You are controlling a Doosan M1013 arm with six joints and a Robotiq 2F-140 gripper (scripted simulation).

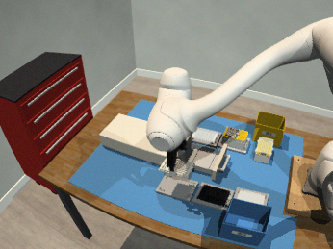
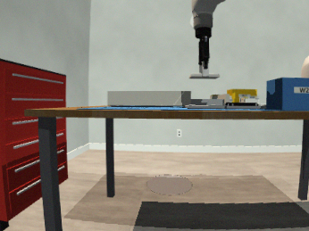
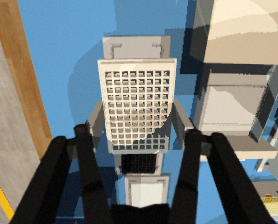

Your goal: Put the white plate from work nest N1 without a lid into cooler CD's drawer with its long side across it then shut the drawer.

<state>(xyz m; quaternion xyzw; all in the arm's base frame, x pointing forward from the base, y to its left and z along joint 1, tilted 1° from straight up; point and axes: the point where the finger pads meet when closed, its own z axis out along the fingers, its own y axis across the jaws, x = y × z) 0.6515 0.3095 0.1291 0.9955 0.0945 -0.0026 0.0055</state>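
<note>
My hand is 20 mm short of the drawer, 200 mm to the left of it and 140 mm above it. Also, from my hand: black plate (170 mm behind, 30 mm to the right, 150 mm below); then cooler CD (150 mm ahead, 180 mm to the right, 130 mm below); then white plate (20 mm below).
</note>
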